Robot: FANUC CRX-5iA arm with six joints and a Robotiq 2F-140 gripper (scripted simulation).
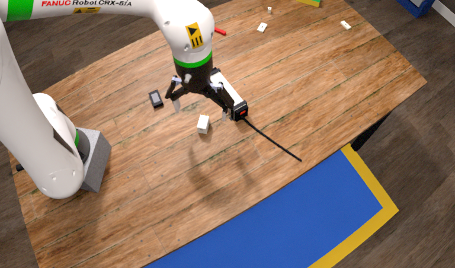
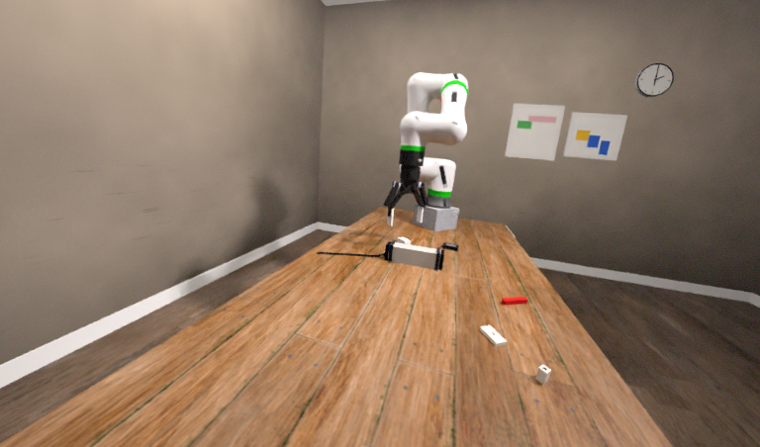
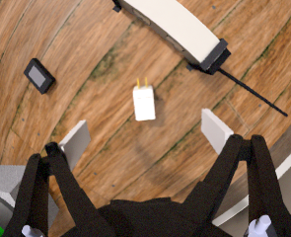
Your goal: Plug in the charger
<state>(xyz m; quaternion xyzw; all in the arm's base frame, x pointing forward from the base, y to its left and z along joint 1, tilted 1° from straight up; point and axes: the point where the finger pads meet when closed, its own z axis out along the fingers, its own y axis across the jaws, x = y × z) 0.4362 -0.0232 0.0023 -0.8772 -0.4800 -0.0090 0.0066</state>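
Right now the white charger is 90 mm below my hand, 10 mm to the left of it and 10 mm ahead of it.
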